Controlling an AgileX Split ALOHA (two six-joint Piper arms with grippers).
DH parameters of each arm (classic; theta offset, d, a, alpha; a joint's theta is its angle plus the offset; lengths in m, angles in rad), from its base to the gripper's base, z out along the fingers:
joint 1: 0 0.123 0 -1.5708
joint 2: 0.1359 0 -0.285 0
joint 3: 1.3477 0 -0.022 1.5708
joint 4: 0 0.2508 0 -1.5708
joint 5: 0 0 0.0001 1.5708
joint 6: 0 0.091 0 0
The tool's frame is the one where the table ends.
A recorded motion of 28 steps. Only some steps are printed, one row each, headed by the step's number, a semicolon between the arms.
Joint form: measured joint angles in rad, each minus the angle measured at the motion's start. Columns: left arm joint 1, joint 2, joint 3, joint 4, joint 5, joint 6; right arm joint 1, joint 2, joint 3, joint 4, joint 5, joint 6.
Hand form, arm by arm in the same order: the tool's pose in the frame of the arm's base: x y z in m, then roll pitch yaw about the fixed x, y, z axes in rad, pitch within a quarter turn. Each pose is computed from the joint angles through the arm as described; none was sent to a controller.
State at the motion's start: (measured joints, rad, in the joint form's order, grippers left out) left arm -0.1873 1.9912 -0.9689 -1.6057 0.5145 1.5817; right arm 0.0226 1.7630 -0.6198 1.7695 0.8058 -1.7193
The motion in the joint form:
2: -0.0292 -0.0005 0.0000 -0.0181 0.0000 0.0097; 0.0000 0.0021 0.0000 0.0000 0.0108 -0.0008
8: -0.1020 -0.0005 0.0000 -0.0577 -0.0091 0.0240; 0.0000 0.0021 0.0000 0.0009 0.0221 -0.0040
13: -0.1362 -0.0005 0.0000 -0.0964 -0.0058 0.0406; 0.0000 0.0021 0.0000 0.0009 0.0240 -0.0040
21: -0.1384 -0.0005 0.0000 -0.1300 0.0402 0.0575; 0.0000 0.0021 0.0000 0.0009 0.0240 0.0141
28: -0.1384 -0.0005 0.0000 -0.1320 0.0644 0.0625; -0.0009 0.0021 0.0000 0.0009 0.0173 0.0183
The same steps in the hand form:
2: 0.3479 -0.1224 0.1142 -2.6011 0.6459 2.9690; 0.2750 0.0713 0.1370 2.2728 0.6186 3.0469
8: 0.3398 -0.1470 0.1149 -2.5901 0.6516 2.9304; 0.2748 0.0720 0.1378 2.2616 0.6221 3.0467
13: 0.3358 -0.1590 0.1160 -2.5686 0.6585 2.9273; 0.2748 0.0721 0.1379 2.2596 0.6222 3.0464
21: 0.3348 -0.1631 0.1189 -2.5072 0.6679 2.9519; 0.2748 0.0721 0.1379 2.2515 0.6082 3.0324
28: 0.3338 -0.1647 0.1201 -2.4839 0.6721 2.9507; 0.2750 0.0715 0.1375 2.2568 0.6044 3.0291

